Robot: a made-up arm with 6 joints. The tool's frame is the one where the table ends. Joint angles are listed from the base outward.
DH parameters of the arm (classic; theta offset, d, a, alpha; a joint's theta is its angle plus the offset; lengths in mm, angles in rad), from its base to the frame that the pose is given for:
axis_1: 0 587.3 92.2 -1.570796
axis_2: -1.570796 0 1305.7 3.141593
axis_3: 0 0 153.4 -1.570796
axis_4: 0 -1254.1 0 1.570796
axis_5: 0 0 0 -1.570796
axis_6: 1.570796 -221.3 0 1.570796
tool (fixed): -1.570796 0 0 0
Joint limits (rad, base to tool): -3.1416..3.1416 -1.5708..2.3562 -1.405..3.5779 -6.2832..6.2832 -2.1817..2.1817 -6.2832..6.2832
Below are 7 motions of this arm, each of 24 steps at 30 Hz.
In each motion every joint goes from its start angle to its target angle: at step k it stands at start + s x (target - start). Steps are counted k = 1, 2, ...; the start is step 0. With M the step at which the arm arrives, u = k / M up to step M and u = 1 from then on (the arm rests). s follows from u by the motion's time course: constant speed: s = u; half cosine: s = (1 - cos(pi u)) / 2; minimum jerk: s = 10 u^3 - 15 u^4 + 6 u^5.
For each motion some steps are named. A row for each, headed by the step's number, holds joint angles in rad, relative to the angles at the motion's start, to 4 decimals.
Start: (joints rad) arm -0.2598 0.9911 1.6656 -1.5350 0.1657 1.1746
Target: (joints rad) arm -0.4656 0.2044 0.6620 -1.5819 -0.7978 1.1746
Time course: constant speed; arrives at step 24
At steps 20, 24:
20: -0.1715 -0.6556 -0.8363 -0.0391 -0.8029 0.0000
24: -0.2058 -0.7867 -1.0036 -0.0469 -0.9635 0.0000

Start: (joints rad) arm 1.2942 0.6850 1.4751 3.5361 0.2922 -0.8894
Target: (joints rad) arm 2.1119 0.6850 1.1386 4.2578 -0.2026 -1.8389
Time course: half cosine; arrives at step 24
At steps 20, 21, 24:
20: 0.7629 0.0000 -0.3140 0.6734 -0.4617 -0.8859
21: 0.7866 0.0000 -0.3237 0.6942 -0.4760 -0.9134
24: 0.8177 0.0000 -0.3365 0.7217 -0.4948 -0.9495

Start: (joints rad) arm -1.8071 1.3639 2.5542 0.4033 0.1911 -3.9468
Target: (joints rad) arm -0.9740 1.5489 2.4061 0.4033 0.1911 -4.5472
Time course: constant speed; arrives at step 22
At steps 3, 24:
3: 0.1136 0.0252 -0.0202 0.0000 0.0000 -0.0819
24: 0.8331 0.1850 -0.1481 0.0000 0.0000 -0.6004

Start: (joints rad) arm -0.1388 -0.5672 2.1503 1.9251 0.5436 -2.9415
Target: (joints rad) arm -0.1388 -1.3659 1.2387 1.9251 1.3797 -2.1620
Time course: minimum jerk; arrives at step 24
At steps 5, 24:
5: 0.0000 -0.0515 -0.0588 0.0000 0.0539 0.0503
24: 0.0000 -0.7987 -0.9116 0.0000 0.8361 0.7795

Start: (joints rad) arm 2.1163 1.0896 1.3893 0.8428 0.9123 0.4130
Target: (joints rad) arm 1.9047 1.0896 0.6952 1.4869 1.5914 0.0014
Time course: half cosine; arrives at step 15
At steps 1, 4, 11, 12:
1: -0.0023 0.0000 -0.0076 0.0070 0.0074 -0.0045
4: -0.0350 0.0000 -0.1148 0.1066 0.1123 -0.0681
11: -0.1766 0.0000 -0.5793 0.5375 0.5668 -0.3435
12: -0.1914 0.0000 -0.6278 0.5826 0.6143 -0.3723

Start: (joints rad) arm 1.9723 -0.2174 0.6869 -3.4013 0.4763 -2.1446
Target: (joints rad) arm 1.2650 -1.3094 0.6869 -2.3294 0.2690 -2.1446
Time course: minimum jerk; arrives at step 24
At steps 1, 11, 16, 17, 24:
1: -0.0005 -0.0007 0.0000 0.0007 -0.0001 0.0000
11: -0.2986 -0.4611 0.0000 0.4526 -0.0875 0.0000
16: -0.5589 -0.8628 0.0000 0.8469 -0.1638 0.0000
17: -0.5996 -0.9258 0.0000 0.9087 -0.1757 0.0000
24: -0.7073 -1.0920 0.0000 1.0719 -0.2073 0.0000

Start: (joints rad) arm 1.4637 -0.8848 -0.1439 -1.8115 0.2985 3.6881
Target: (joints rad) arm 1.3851 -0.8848 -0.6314 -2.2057 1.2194 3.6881
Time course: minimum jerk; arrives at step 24
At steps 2, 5, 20, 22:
2: -0.0004 0.0000 -0.0025 -0.0020 0.0047 0.0000
5: -0.0051 0.0000 -0.0315 -0.0254 0.0594 0.0000
20: -0.0758 0.0000 -0.4702 -0.3802 0.8882 0.0000
22: -0.0782 0.0000 -0.4850 -0.3922 0.9162 0.0000

